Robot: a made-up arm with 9 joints. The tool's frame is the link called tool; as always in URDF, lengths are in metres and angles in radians. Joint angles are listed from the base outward. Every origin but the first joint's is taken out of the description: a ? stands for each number. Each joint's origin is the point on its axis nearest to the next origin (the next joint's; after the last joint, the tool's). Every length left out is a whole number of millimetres.
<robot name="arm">
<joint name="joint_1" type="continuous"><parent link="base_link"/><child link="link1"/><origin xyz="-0.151 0.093 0.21" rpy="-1.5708 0 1.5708"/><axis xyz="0 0 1"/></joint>
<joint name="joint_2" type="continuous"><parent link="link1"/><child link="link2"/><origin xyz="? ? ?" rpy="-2.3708 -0.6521 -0.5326"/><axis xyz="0 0 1"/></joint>
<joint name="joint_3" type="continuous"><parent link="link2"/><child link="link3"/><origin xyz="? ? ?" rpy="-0.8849 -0.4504 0.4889"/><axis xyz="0 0 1"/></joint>
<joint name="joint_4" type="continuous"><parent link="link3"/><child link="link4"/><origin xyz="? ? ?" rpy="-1.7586 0.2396 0.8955"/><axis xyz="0 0 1"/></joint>
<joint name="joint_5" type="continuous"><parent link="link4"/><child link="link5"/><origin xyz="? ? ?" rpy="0.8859 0.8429 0.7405"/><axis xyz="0 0 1"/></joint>
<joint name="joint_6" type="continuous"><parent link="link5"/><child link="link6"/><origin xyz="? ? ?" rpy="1.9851 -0.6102 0.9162"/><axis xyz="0 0 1"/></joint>
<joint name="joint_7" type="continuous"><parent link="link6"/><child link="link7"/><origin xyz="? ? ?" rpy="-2.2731 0.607 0.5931"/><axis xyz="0 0 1"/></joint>
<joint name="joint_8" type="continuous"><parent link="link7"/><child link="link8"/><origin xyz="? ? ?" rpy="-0.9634 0.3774 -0.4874"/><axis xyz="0 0 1"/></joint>
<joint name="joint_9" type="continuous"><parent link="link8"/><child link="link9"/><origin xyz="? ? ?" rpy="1.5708 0 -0.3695"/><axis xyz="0 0 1"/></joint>
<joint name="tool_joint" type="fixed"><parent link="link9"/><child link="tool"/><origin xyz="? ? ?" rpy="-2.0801 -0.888 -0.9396"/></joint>
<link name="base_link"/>
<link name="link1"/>
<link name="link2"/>
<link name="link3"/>
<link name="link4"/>
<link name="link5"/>
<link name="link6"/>
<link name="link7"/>
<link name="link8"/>
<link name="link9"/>
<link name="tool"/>
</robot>
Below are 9 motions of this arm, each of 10 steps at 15 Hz.
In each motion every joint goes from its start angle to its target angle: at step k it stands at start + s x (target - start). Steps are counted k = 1, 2, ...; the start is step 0. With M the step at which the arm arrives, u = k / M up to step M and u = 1 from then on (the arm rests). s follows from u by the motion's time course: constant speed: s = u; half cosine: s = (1 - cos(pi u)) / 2; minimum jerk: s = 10 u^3 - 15 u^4 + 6 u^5.
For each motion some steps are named. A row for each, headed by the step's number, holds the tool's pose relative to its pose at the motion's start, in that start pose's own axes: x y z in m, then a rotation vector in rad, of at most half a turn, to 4 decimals.
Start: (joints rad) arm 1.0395 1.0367 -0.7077 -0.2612 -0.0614 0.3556 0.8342 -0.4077 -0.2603
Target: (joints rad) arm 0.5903 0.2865 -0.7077 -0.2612 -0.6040 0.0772 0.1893 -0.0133 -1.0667
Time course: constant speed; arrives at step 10
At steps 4, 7, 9, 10:
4: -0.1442 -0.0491 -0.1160 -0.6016 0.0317 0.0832
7: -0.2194 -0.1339 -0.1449 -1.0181 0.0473 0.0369
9: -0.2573 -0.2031 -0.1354 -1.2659 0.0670 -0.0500
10: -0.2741 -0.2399 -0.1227 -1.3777 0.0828 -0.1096

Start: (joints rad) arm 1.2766 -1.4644 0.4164 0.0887 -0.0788 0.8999 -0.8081 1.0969 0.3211
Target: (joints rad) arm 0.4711 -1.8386 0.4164 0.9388 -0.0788 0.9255 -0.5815 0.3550 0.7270
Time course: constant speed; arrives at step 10
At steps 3, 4, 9, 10:
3: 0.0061 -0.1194 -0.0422 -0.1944 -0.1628 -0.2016
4: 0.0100 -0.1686 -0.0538 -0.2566 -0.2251 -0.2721
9: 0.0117 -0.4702 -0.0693 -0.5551 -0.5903 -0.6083
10: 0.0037 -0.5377 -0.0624 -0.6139 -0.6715 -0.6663

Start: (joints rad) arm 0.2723 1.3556 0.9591 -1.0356 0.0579 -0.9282 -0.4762 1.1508 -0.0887
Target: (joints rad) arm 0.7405 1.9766 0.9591 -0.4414 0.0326 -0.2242 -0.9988 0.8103 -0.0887
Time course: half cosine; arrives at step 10
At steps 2, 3, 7, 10:
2: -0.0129 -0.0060 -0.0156 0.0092 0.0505 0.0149
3: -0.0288 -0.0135 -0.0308 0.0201 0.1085 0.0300
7: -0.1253 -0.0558 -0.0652 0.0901 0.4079 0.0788
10: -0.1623 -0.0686 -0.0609 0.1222 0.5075 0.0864

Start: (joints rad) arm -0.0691 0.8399 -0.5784 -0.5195 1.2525 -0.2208 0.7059 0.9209 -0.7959
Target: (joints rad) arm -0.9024 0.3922 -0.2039 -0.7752 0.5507 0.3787 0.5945 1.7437 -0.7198
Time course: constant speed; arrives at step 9
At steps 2, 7, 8, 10:
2: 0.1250 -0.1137 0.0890 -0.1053 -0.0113 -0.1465
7: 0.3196 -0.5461 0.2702 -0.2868 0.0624 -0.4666
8: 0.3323 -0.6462 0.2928 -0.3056 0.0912 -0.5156
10: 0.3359 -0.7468 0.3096 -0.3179 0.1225 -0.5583

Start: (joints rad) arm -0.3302 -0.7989 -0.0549 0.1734 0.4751 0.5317 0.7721 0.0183 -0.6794
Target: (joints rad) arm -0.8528 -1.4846 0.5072 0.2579 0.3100 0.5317 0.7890 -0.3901 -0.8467
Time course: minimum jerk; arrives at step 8
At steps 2, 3, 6, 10:
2: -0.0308 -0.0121 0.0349 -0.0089 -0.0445 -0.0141
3: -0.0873 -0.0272 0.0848 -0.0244 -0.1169 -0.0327
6: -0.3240 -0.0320 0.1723 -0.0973 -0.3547 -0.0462
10: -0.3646 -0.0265 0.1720 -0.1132 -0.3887 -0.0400

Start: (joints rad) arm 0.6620 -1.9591 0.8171 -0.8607 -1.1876 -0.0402 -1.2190 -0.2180 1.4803
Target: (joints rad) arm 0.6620 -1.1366 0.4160 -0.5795 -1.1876 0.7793 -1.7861 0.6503 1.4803
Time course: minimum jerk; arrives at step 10
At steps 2, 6, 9, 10:
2: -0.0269 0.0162 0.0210 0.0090 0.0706 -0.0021
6: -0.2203 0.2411 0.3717 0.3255 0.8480 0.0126
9: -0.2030 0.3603 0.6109 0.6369 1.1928 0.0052
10: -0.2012 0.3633 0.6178 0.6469 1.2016 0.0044

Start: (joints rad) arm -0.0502 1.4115 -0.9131 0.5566 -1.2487 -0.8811 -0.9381 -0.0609 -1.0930
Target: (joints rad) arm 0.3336 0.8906 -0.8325 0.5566 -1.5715 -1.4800 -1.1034 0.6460 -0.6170
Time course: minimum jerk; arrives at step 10
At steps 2, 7, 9, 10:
2: 0.0206 -0.0163 -0.0010 0.0092 0.0180 -0.0936
7: 0.0409 -0.2513 -0.0932 -0.2544 0.2855 -1.1907
9: -0.0030 -0.2758 -0.1076 -0.3830 0.3519 -1.3459
10: -0.0057 -0.2767 -0.1083 -0.3907 0.3558 -1.3537

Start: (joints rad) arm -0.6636 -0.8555 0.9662 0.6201 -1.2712 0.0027 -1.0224 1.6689 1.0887
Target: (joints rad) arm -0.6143 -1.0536 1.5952 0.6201 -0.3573 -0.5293 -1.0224 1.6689 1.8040
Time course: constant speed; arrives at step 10
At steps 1, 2, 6, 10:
1: 0.0068 0.0364 0.0412 0.0981 -0.0763 0.0582
2: 0.0113 0.0688 0.0860 0.1956 -0.1538 0.1166
6: 0.0039 0.1543 0.2886 0.5721 -0.4707 0.3597
10: -0.0439 0.1693 0.4984 0.9043 -0.7832 0.6354

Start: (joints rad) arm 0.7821 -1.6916 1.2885 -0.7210 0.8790 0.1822 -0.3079 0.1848 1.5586
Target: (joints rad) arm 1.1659 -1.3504 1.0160 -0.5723 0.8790 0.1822 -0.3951 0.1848 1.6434
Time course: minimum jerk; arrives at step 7
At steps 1, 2, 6, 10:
1: 0.0046 -0.0053 -0.0018 -0.0034 -0.0034 -0.0052
2: 0.0281 -0.0335 -0.0111 -0.0219 -0.0211 -0.0330
6: 0.1597 -0.2658 -0.0542 -0.1710 -0.1259 -0.2613
10: 0.1624 -0.2732 -0.0549 -0.1757 -0.1284 -0.2686

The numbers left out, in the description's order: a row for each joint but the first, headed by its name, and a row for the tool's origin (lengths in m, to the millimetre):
joint_2: 0.275 -0.112 0
joint_3: 0.199 0.026 0
joint_4: 0.218 0.125 0
joint_5: 0.061 0.022 0
joint_6: 0.355 -0.128 0
joint_7: 0.232 -0.109 0
joint_8: -0.169 -0.23 0
joint_9: -0.121 -0.111 0
tool: -0.007 -0.11 0

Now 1 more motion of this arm.
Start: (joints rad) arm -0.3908 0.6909 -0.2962 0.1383 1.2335 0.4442 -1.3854 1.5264 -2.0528
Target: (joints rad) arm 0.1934 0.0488 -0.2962 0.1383 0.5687 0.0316 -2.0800 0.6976 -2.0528
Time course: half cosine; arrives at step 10
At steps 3, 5, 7, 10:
3: 0.1208 0.0767 0.1074 -0.0961 -0.2735 0.3740
5: 0.2028 0.1891 0.2584 -0.2946 -0.6291 0.9171
7: 0.2144 0.2655 0.3800 -0.5778 -0.9203 1.4664
10: 0.2093 0.2854 0.4505 -0.8352 -1.0640 1.8501

